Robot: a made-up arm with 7 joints.
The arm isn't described. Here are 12 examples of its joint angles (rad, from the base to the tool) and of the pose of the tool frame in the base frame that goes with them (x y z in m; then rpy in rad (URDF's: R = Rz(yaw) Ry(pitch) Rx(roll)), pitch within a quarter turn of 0, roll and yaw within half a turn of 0).
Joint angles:
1: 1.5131 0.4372 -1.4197 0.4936 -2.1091 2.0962 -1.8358
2: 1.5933 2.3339 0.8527 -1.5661 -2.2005 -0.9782 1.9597
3: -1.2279 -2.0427 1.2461 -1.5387 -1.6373 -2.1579 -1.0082
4: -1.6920 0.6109 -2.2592 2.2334 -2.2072 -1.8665 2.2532
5: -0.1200 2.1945 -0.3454 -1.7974 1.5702 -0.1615 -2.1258
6: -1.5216 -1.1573 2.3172 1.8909 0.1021 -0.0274 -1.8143
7: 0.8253 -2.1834 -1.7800 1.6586 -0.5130 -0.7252 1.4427
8: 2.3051 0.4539 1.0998 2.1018 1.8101 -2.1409 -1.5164
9: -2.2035 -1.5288 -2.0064 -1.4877 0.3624 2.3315 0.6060
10: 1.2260 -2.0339 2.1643 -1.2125 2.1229 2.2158 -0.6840
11: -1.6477 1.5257 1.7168 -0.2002 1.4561 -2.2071 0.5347
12: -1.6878 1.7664 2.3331 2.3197 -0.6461 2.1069 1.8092
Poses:
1: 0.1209 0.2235 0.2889 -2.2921 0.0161 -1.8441
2: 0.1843 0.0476 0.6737 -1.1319 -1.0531 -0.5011
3: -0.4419 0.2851 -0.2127 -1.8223 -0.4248 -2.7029
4: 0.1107 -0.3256 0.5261 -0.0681 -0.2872 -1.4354
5: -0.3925 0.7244 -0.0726 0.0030 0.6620 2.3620
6: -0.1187 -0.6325 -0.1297 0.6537 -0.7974 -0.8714
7: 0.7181 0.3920 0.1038 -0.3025 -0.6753 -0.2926
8: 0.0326 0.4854 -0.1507 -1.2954 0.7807 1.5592
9: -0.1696 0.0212 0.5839 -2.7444 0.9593 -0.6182
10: -0.3503 -0.2805 0.3537 2.7920 1.2279 2.3262
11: -0.3642 0.1505 -0.0696 -2.3512 -0.1305 2.5919
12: 0.0198 0.3371 -0.0029 2.3424 0.3849 -2.2688
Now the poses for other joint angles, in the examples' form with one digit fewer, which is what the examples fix.
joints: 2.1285 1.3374 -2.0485 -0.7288 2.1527 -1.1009 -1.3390
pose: 0.460 -0.319 0.023 -1.364 0.100 -0.320
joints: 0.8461 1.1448 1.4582 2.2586 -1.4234 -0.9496 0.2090
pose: 0.418 -0.746 0.207 2.857 0.803 -0.594
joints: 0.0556 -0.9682 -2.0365 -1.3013 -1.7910 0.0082 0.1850
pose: 0.655 0.770 -0.071 -2.566 0.543 1.819
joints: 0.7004 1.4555 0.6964 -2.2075 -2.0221 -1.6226 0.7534
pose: 0.222 -0.246 0.550 0.882 -0.006 -0.700
